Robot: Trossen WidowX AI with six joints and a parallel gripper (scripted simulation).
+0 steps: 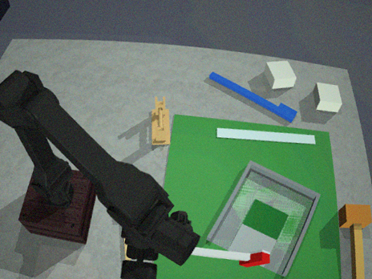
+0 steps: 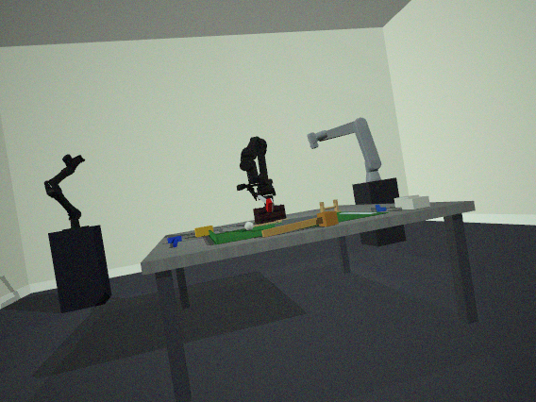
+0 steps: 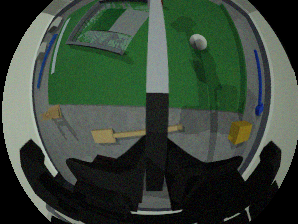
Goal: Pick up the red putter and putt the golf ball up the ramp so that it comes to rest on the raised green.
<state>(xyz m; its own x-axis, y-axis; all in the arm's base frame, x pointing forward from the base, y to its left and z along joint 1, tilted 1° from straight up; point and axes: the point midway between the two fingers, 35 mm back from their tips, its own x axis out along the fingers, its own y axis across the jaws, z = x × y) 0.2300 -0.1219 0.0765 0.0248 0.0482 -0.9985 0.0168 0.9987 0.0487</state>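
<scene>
My gripper tip is 70 mm past the tan paddle, 80 mm to the right of it and 130 mm above it. Also, from my gripper tip: green mat: 250 mm ahead, 80 mm to the left, 140 mm below; red putter: 120 mm ahead; white golf ball: 170 mm ahead, 100 mm to the right, 110 mm below.
</scene>
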